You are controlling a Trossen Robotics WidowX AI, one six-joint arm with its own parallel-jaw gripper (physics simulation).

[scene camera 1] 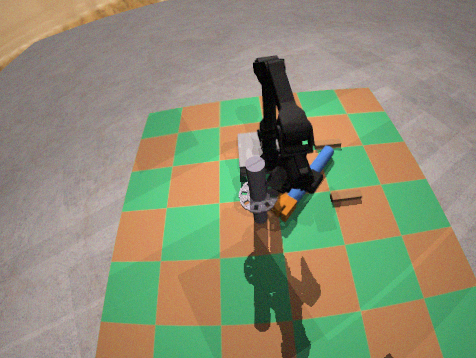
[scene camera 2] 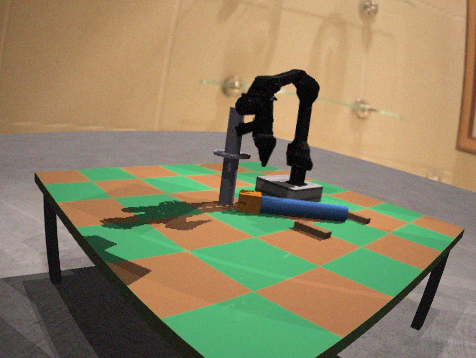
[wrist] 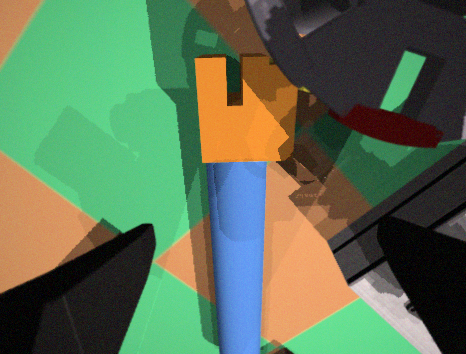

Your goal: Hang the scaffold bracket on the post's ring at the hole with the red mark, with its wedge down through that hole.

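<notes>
The scaffold bracket lies on the table, its blue tube (scene camera 1: 324, 158) (scene camera 2: 305, 208) (wrist: 240, 260) ending in a notched orange head (scene camera 1: 286, 207) (scene camera 2: 249, 201) (wrist: 240, 132) close beside the post's foot. A yellow sliver, perhaps the wedge, shows at the head's right edge in the wrist view. The grey post (scene camera 1: 257, 184) (scene camera 2: 229, 180) stands upright. Its ring (scene camera 1: 265, 206) (scene camera 2: 220, 153) (wrist: 345, 65) is well above the table. The red mark (scene camera 2: 248, 156) (wrist: 392, 128) is on the ring's rim beside a slot. My gripper (scene camera 1: 300, 187) (scene camera 2: 265, 162) (wrist: 265, 230) is open and empty above the tube, one finger each side in the wrist view.
Two short brown bars lie near the tube: one bar (scene camera 1: 346, 196) (scene camera 2: 312, 230) to its side and another bar (scene camera 1: 329, 146) (scene camera 2: 359, 217) near its far end. The arm's pale base (scene camera 1: 248, 147) (scene camera 2: 289, 188) stands behind the post. The upper arm is close to the post.
</notes>
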